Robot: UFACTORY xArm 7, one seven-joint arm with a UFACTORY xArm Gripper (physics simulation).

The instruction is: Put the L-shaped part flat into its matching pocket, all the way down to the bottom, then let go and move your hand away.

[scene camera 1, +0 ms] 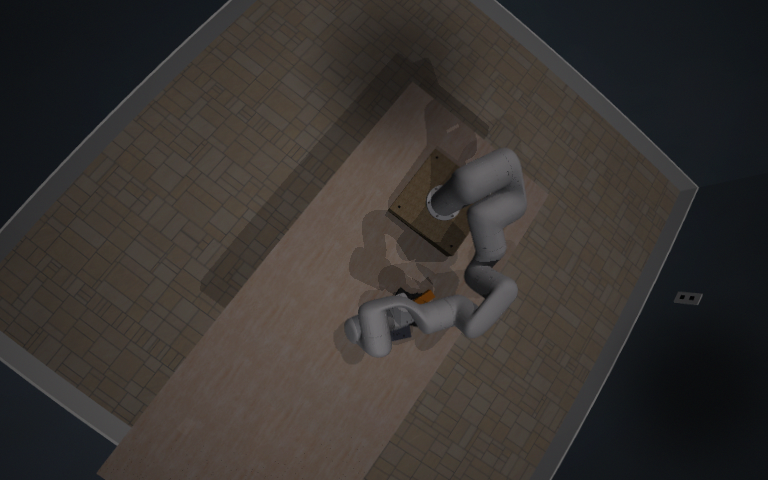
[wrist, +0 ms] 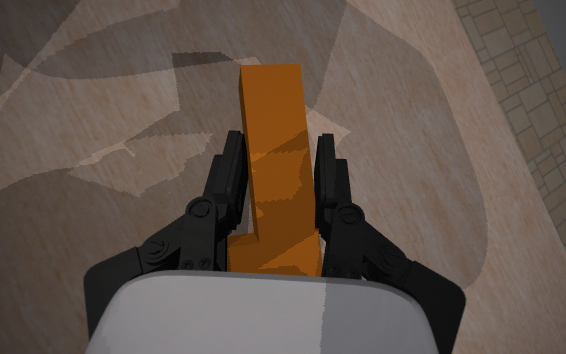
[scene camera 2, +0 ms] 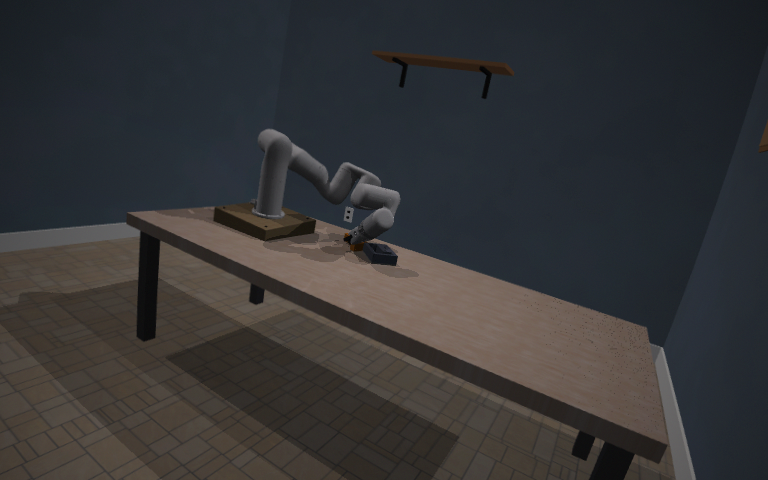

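Note:
The orange L-shaped part is between the fingers of my gripper. In the wrist view its long arm points away from the palm, turned slightly against the fingers, and its short leg sticks out to the left near the palm. The gripper is shut on the long arm. The dark pocket block stands on the table, right of the part in scene camera 2. The part is beside the block, outside the pocket. Whether they touch is unclear. The arm hides much of the block in scene camera 1; the pocket's outline is unclear.
The robot's wooden base stands on the table, toward one end. In the wrist view, the table's edge runs down the right side. A wall shelf hangs high behind the arm.

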